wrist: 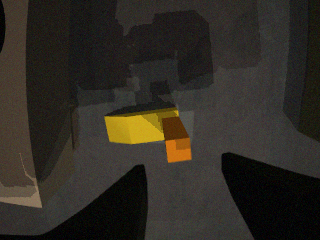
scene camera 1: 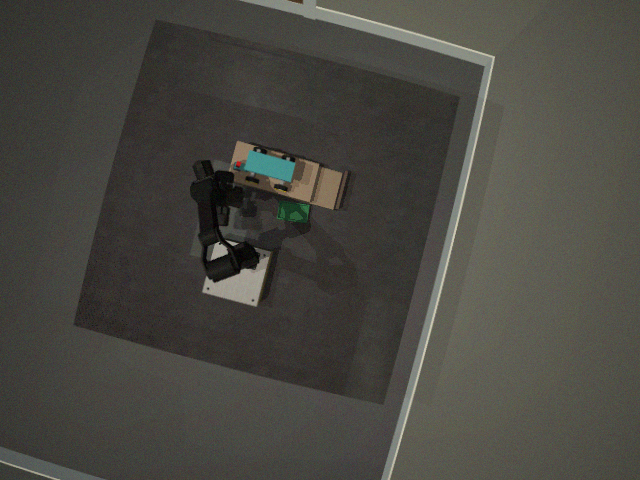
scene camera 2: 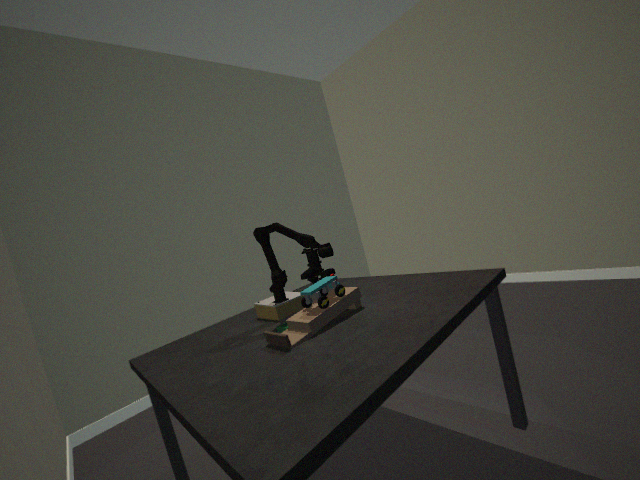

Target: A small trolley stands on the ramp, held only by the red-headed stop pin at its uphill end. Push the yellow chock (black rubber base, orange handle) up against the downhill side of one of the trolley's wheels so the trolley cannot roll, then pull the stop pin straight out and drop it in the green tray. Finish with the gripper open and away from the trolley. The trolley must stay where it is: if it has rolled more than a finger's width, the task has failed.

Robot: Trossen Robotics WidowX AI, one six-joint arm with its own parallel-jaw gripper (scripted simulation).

Scene:
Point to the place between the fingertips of my gripper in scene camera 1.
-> At 227, 201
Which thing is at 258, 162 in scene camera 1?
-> A teal trolley.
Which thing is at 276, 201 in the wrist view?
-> My gripper.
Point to a yellow chock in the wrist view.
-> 160, 124

